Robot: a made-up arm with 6 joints.
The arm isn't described. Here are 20 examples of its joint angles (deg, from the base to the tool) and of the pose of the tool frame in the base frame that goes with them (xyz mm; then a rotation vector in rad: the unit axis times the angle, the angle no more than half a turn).
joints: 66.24 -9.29 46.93 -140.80 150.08 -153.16
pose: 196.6 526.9 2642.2 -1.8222 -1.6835 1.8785
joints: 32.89 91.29 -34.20 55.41 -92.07 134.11
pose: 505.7 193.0 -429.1 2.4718 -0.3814 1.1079
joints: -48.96 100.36 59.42 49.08 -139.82 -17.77
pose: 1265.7 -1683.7 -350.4 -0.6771 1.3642 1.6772
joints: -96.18 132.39 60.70 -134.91 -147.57 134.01
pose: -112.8 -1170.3 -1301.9 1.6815 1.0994 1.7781
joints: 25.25 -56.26 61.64 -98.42 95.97 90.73
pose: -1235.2 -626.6 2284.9 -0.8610 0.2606 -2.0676
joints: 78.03 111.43 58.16 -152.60 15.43 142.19
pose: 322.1 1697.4 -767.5 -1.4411 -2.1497 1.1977
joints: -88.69 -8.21 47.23 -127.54 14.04 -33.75
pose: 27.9 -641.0 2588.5 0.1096 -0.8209 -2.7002
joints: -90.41 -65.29 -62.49 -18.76 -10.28 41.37
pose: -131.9 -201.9 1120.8 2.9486 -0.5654 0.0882
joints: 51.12 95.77 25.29 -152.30 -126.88 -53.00
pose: 887.9 1188.5 -672.6 0.7985 0.7799 0.9948
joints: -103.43 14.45 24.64 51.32 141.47 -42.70
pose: -478.5 -1393.7 1953.7 1.0963 1.6528 0.3150
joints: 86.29 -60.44 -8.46 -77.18 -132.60 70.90
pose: 50.4 -174.1 2040.7 -1.8150 2.0889 -0.3155
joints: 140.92 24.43 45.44 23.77 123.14 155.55
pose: -1151.6 1090.6 2068.7 2.2576 0.3248 2.0993
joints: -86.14 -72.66 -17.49 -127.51 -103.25 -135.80
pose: 10.0 266.5 1828.6 -0.0255 0.1669 -0.3778
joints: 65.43 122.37 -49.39 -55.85 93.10 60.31
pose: -2.1 -220.0 -106.1 0.8055 1.2908 -1.3412
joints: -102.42 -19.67 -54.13 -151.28 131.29 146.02
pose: -94.3 -636.9 942.4 -0.1715 1.4908 0.5418
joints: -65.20 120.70 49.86 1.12 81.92 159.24
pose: 444.2 -1319.7 -1113.7 0.8976 0.0983 -1.9623
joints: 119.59 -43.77 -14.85 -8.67 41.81 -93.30
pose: 16.6 314.0 1943.2 0.8368 -0.6218 0.0927
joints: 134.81 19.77 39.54 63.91 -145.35 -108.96
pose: -967.6 1102.9 2155.3 -2.3748 -0.9502 -0.1456
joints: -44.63 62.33 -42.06 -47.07 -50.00 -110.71
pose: 365.7 -573.7 0.7 0.1331 2.5549 -0.1239
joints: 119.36 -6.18 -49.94 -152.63 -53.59 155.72
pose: -388.6 586.2 886.3 0.5334 -2.4629 0.0227
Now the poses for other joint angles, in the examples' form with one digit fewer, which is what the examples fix.
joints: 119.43 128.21 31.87 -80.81 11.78 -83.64
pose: -252 575 -1242 -1.894 -0.107 0.354
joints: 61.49 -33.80 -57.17 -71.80 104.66 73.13
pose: 263 346 994 2.605 0.735 0.997
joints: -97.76 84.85 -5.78 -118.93 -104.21 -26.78
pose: -122 -1048 -520 0.914 0.263 -1.442
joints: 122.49 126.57 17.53 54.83 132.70 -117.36
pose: -226 583 -1231 0.420 -0.210 1.591
